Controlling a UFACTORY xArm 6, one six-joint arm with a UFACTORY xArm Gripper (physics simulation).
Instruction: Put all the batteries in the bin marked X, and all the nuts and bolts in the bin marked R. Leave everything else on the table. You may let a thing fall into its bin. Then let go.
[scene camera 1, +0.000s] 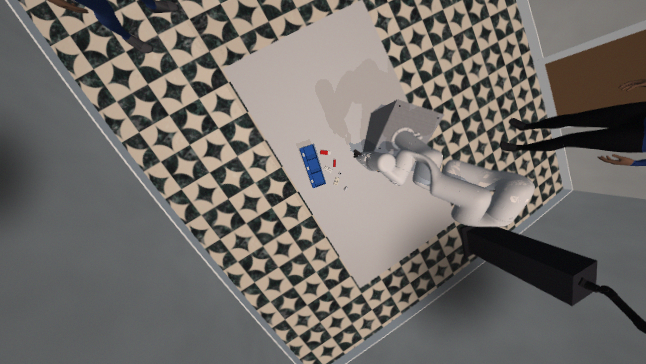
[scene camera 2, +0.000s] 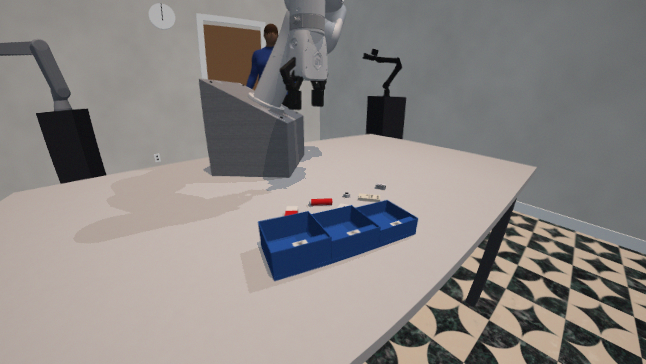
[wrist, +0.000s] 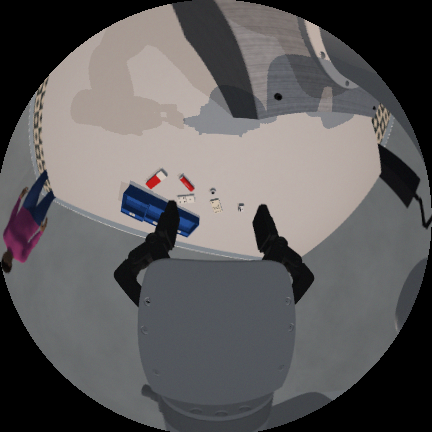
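Seen in the pictures: gripper, fingertip midpoint: (scene camera 2: 306, 107) (wrist: 217, 210); arm's base at its link origin: (scene camera 1: 402, 138) (scene camera 2: 265, 103).
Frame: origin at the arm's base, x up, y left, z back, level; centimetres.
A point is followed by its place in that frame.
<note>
My gripper (scene camera 1: 356, 153) {x -0.8, y 4.7, z -25.6 cm} (scene camera 2: 306, 99) {x -0.8, y 4.7, z -25.6 cm} (wrist: 217, 210) {x -0.8, y 4.7, z -25.6 cm} is open and empty, high above the table beside the grey pedestal, apart from the small things. A red cylinder (scene camera 1: 334, 163) {x -19.9, y 3.9, z -35.8 cm} (scene camera 2: 321, 202) {x -20.0, y 3.6, z -36.3 cm} (wrist: 187, 183) {x -19.6, y 4.0, z -35.3 cm}, looking like a battery, lies behind the blue three-bin tray (scene camera 1: 312, 165) {x -20.2, y 0.9, z -49.4 cm} (scene camera 2: 300, 260) {x -18.7, y -7.2, z -53.9 cm} (wrist: 145, 196) {x -19.0, y -4.7, z -45.5 cm}. A small nut-like metal piece (scene camera 1: 340, 173) {x -20.0, y 11.2, z -33.9 cm} (scene camera 2: 346, 195) {x -20.3, y 10.7, z -34.7 cm} (wrist: 213, 191) {x -20.1, y 11.3, z -33.7 cm} lies near it. A small grey piece (scene camera 1: 345, 188) {x -19.8, y 21.5, z -33.5 cm} (scene camera 2: 380, 186) {x -20.1, y 21.3, z -33.9 cm} (wrist: 241, 207) {x -19.8, y 21.6, z -32.9 cm} lies farthest from the tray; its kind is unclear. The bin labels are too small to read. No loose thing shows inside the bins.
A red-and-white block (scene camera 1: 324, 152) {x -19.6, y -4.5, z -40.0 cm} (scene camera 2: 291, 211) {x -19.5, y -3.8, z -38.5 cm} (wrist: 156, 179) {x -19.6, y -3.8, z -38.8 cm} and two pale, domino-like pieces, one (scene camera 1: 328, 169) {x -20.3, y 6.4, z -40.5 cm} (wrist: 186, 199) {x -20.2, y 6.6, z -40.5 cm} close to the tray and one (scene camera 1: 336, 180) {x -20.2, y 14.7, z -37.6 cm} (scene camera 2: 369, 197) {x -20.3, y 15.0, z -38.0 cm} (wrist: 216, 205) {x -20.2, y 15.1, z -37.2 cm} farther off, lie on the table. The grey pedestal (scene camera 1: 407, 120) {x 4.4, y -8.4, z 2.1 cm} (scene camera 2: 245, 145) {x -11.3, y -8.5, z -9.5 cm} stands behind.
</note>
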